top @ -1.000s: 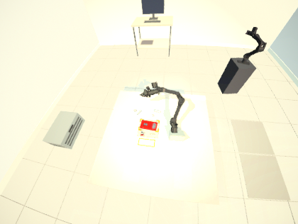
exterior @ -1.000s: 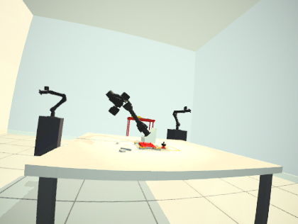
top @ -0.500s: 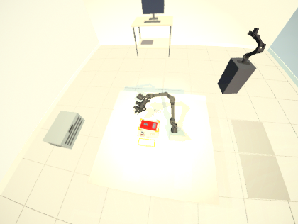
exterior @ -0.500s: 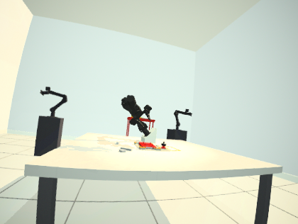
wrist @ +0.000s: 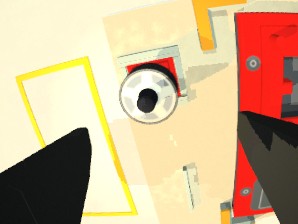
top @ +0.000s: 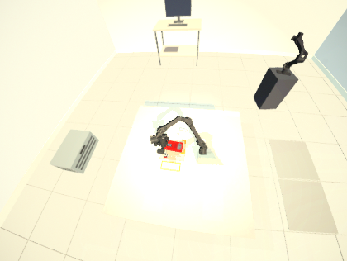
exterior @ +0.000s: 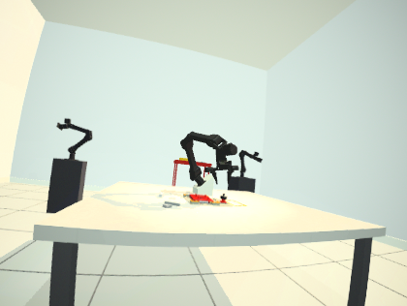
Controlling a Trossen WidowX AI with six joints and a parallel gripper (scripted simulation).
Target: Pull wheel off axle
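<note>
Right now the wheel is 80 mm below my gripper tip, 20 mm to the left of it and 10 mm behind it.
</note>
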